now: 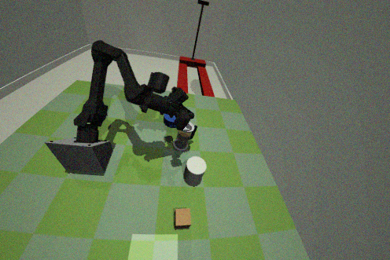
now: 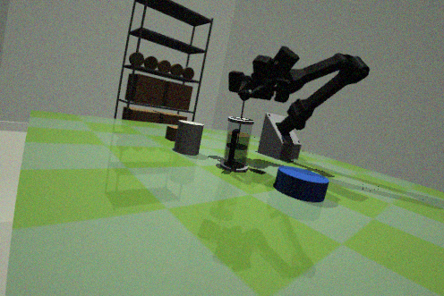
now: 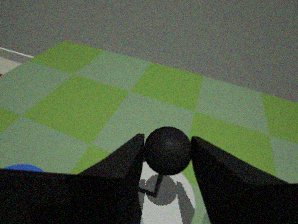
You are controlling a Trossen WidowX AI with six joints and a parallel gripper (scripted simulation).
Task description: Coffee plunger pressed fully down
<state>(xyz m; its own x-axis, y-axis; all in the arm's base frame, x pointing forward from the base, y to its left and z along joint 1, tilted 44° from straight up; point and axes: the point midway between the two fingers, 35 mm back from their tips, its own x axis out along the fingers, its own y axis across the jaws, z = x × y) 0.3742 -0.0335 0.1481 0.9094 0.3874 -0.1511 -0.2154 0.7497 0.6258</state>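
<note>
The glass coffee press is 10 cm below my gripper tip.
</note>
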